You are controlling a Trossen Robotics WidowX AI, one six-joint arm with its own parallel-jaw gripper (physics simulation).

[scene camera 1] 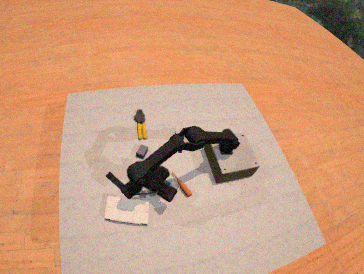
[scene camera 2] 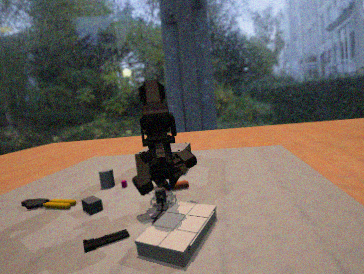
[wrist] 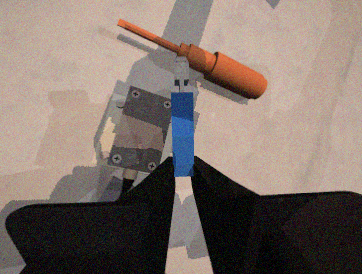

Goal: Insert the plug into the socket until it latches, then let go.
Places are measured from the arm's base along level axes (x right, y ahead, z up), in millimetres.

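Pixels of known places: gripper, fingertip midpoint: (scene camera 1: 164,190) (scene camera 2: 170,189) (wrist: 182,162); arm's base at its link origin: (scene camera 1: 225,149).
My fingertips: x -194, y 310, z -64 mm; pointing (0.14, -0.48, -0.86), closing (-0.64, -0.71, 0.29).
Ahead of a thing's pixels: the offset from my fingertips to its middle. "pt": to the spot under its first point.
The plug @(dx +23, dy -16, dz +14 mm) (wrist: 183,130) has a blue body and a clear tip, which points toward the top of the wrist view. My gripper (wrist: 182,162) (scene camera 2: 162,187) is shut on the rear end of its blue body. The socket @(dx +31, dy +8, dz -18 mm) (wrist: 140,132) (scene camera 2: 160,195) is a grey housing with dark screwed plates and a black cable. It lies on the mat just left of the plug in the wrist view. The plug is outside it, and a gap between their heights cannot be judged. The finger partly covers the housing's near end. The arm hides the socket in scene camera 1.
An orange screwdriver @(dx +51, dy -84, dz -27 mm) (scene camera 1: 183,186) (scene camera 2: 181,185) (wrist: 235,75) lies beyond the plug tip. A tiled box @(dx -98, dy +167, dz -23 mm) (scene camera 1: 127,211) (scene camera 2: 205,210), grey block @(dx +226, dy +102, dz -23 mm) (scene camera 1: 142,151) (scene camera 2: 92,205), cylinder @(dx +328, dy -94, dz -6 mm) (scene camera 2: 106,179), magenta block @(dx +247, dy -97, dz -28 mm) (scene camera 2: 124,184), black bar @(dx +61, dy +232, dz -33 mm) (scene camera 2: 106,240) and pliers @(pt dx +387, dy +116, dz -23 mm) (scene camera 1: 141,127) (scene camera 2: 48,203) surround the workspace. The arm stands on a large box (scene camera 1: 237,173).
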